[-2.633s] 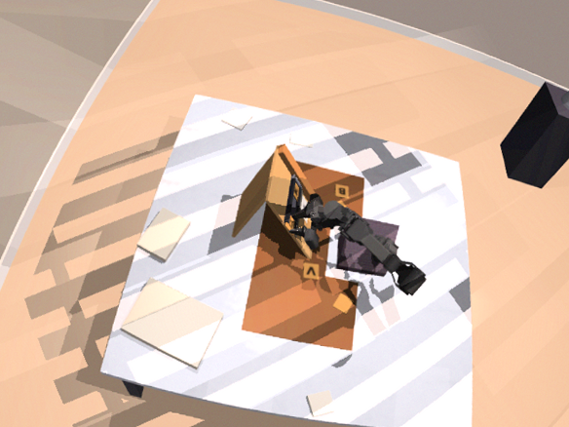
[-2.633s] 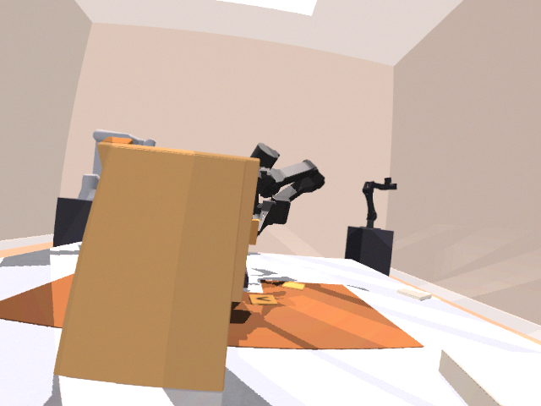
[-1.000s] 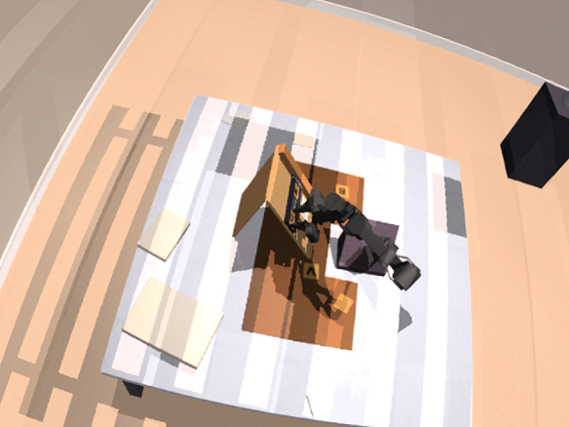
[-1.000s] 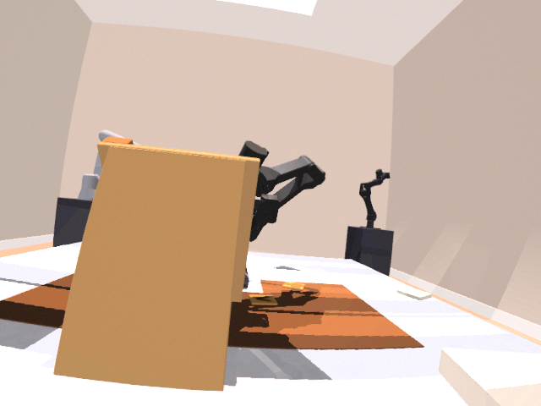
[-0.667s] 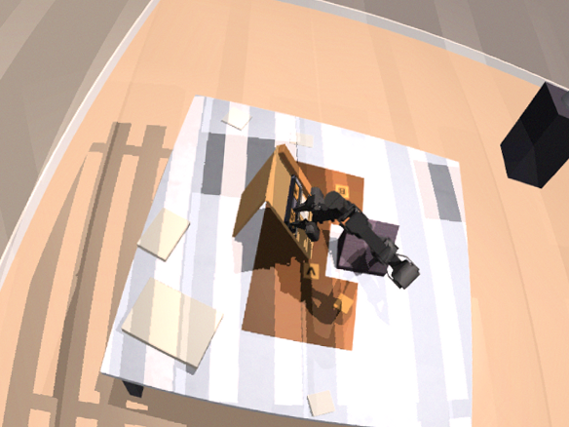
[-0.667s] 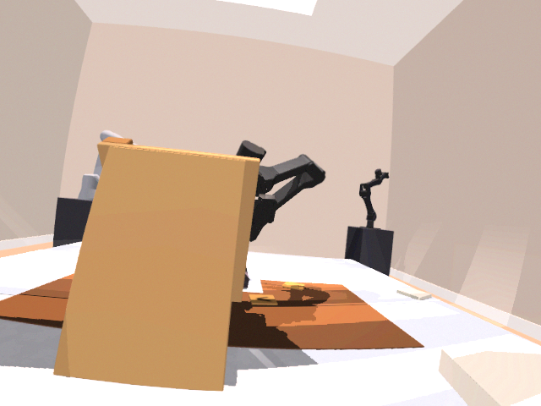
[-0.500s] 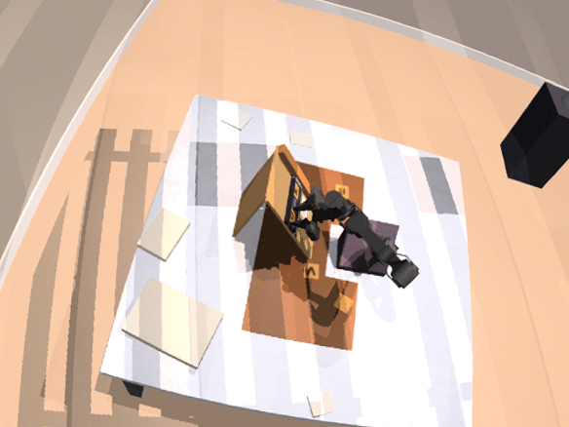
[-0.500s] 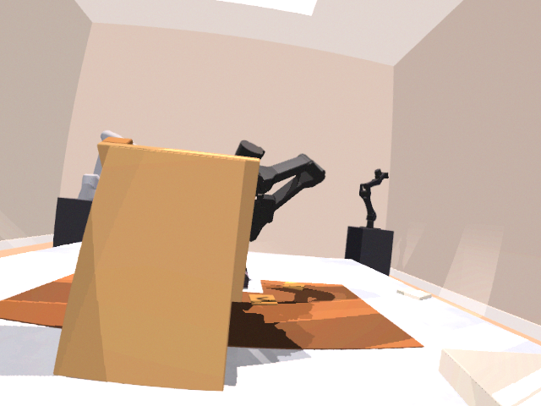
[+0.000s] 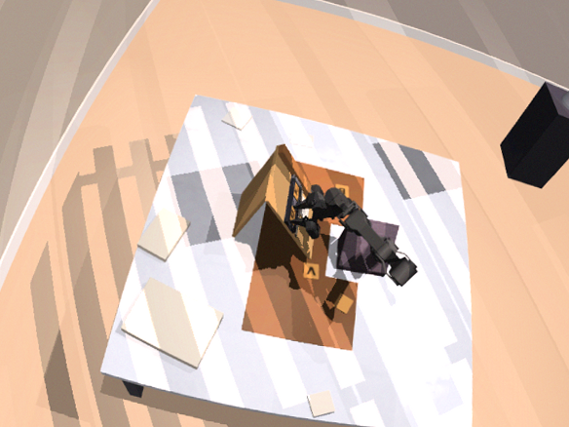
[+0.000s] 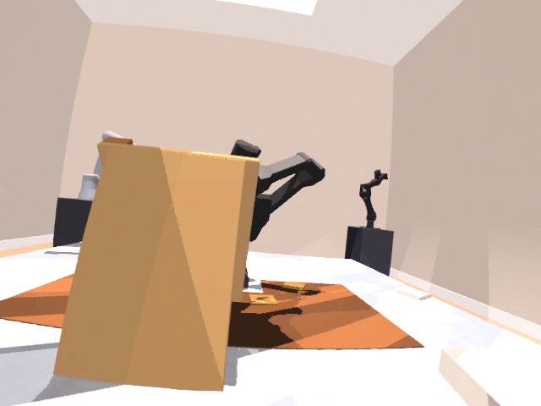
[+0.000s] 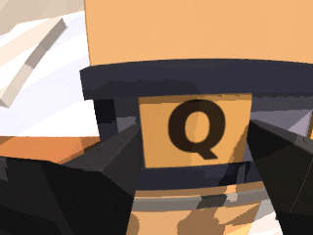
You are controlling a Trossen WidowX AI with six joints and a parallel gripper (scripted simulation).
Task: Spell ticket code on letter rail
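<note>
My gripper tip is now 100 mm to the left of the k tile. Round my gripper tip: orange mat: 140 mm behind, 170 mm below; q tile: right at my gripper tip; white ticket: 50 mm behind, 90 mm to the right, 80 mm below.
</note>
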